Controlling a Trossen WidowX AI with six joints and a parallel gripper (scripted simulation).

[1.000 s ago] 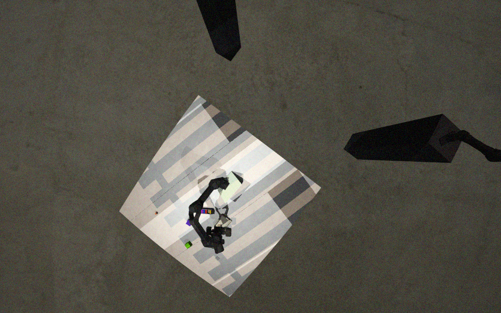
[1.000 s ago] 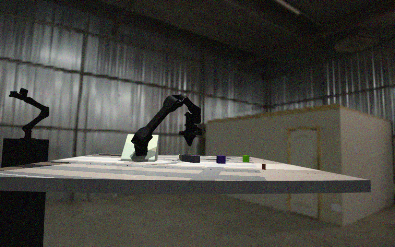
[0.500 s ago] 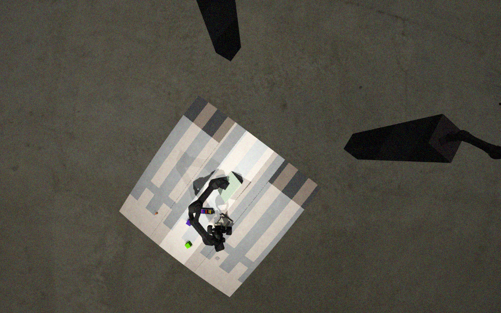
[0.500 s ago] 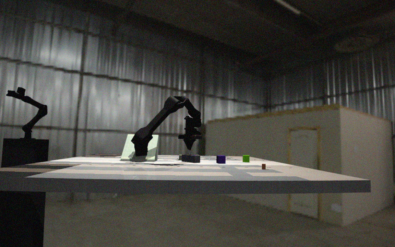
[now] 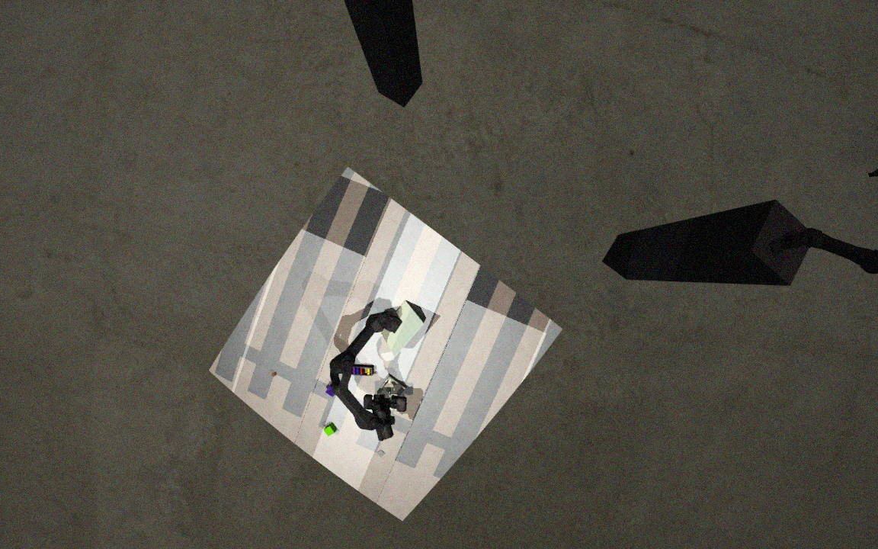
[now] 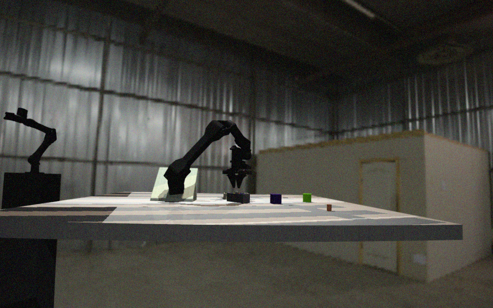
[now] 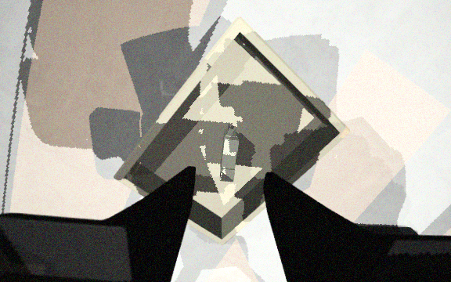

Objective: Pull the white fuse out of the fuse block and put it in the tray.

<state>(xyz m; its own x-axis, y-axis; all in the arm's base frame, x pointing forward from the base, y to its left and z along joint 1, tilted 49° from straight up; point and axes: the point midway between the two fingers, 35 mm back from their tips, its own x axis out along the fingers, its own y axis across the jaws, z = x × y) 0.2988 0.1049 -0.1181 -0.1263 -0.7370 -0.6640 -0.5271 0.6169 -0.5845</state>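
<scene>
The white fuse lies 3 cm below my gripper tip. Also, from my gripper tip: cream tray 6 cm below; then yellow fuse 14 cm to the right, 3 cm below, 3 cm behind; then red fuse 17 cm to the right, 3 cm below, 1 cm behind.
</scene>
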